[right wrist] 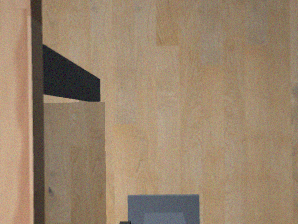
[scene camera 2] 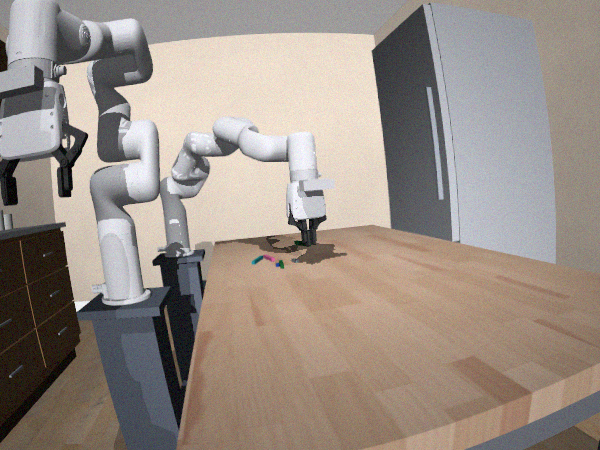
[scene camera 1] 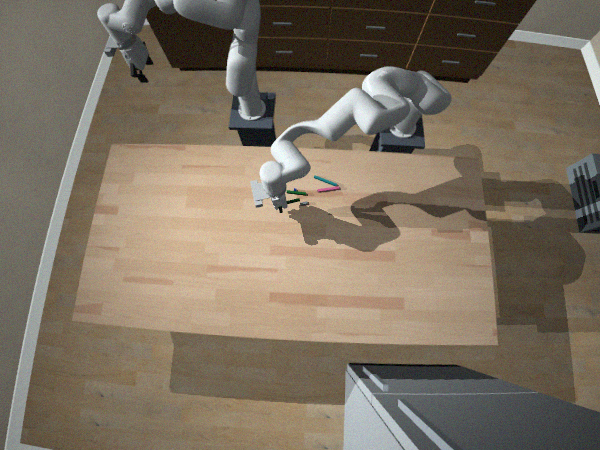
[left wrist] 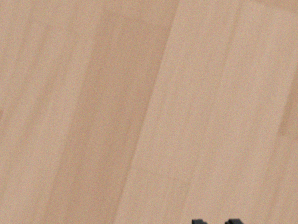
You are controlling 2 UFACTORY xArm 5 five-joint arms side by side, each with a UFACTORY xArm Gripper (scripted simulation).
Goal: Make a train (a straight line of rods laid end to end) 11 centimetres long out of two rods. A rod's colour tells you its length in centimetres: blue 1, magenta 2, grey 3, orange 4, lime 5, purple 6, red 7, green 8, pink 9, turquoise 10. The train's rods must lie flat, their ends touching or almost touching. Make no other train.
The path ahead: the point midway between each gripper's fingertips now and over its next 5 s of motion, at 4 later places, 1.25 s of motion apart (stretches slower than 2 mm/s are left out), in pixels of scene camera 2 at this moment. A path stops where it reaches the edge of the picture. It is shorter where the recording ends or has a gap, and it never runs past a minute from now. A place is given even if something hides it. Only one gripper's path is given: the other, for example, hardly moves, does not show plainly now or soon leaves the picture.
The left gripper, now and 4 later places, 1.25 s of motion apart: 309,245; 311,261; 311,263; 308,228; 305,197
